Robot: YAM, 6 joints.
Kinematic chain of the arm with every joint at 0, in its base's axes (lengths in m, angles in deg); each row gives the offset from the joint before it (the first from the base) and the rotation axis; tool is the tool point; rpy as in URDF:
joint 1: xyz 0 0 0.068 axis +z
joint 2: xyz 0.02 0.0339 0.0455 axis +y
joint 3: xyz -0.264 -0.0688 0 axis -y
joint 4: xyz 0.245 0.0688 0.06 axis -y
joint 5: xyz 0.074 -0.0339 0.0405 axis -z
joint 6: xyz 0.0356 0 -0.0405 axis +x
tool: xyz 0 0 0 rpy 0 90 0
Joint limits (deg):
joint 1: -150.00..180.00
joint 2: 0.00..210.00
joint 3: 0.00..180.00
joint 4: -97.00..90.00
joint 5: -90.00..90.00
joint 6: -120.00..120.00
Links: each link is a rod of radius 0.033 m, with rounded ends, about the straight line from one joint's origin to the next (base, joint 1, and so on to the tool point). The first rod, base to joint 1, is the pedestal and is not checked.
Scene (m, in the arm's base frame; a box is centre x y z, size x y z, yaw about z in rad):
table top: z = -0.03
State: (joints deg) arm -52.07 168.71 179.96 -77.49 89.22 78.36
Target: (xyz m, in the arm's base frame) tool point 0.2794 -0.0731 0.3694
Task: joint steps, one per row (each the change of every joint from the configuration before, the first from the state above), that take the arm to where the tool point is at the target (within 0.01 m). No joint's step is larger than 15 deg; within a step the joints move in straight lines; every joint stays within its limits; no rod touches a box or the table.
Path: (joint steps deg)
1: 7.37 -12.00 -13.21 -3.25 -2.37 0.00
2: 7.38 -12.00 -13.22 -3.25 -2.36 0.00
3: 7.37 -12.00 -13.21 -3.25 -2.37 0.00
4: 7.38 -11.99 -13.21 -3.26 -2.36 0.00
5: 7.37 -12.00 -13.21 -3.25 -2.37 0.00
6: 7.38 -12.00 -13.22 -3.25 -2.37 0.00

